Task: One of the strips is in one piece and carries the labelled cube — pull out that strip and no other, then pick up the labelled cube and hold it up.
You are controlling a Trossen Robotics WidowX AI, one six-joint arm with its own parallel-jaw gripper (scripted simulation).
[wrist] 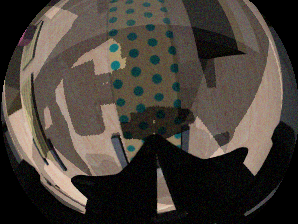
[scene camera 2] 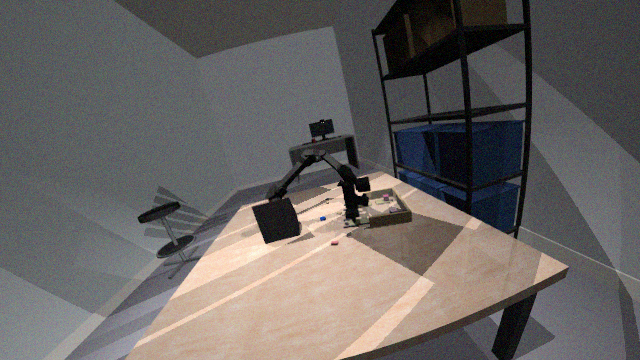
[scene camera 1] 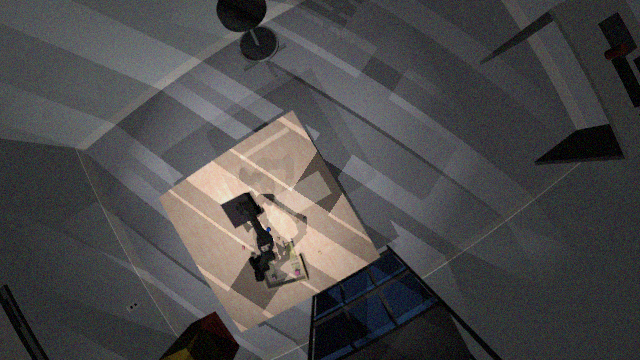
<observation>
The pictures show: the gripper and a pale strip.
</observation>
